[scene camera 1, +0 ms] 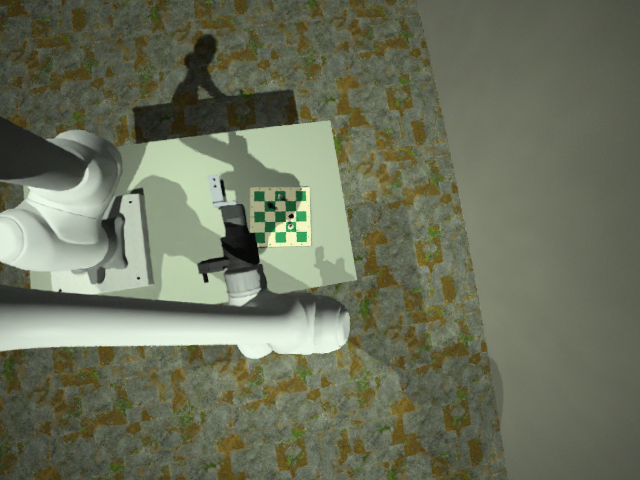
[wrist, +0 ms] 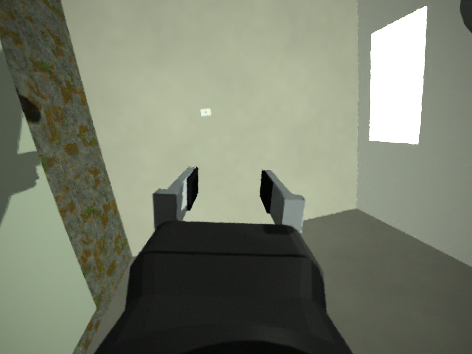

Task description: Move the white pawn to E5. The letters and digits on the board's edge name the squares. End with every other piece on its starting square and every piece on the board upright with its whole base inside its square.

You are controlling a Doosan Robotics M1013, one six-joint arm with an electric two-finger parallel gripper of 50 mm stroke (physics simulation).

Scene:
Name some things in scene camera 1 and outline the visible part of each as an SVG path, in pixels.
The gripper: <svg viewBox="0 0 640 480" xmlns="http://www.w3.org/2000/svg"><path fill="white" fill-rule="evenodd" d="M208 176L212 205L214 208L218 207L218 210L221 210L225 226L225 237L221 238L224 258L239 258L258 253L255 233L249 233L243 204L237 204L234 200L227 201L223 180L220 180L220 176Z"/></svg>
A chessboard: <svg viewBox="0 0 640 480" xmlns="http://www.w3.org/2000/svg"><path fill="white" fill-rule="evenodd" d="M250 188L250 233L255 233L257 247L311 246L310 187Z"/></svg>

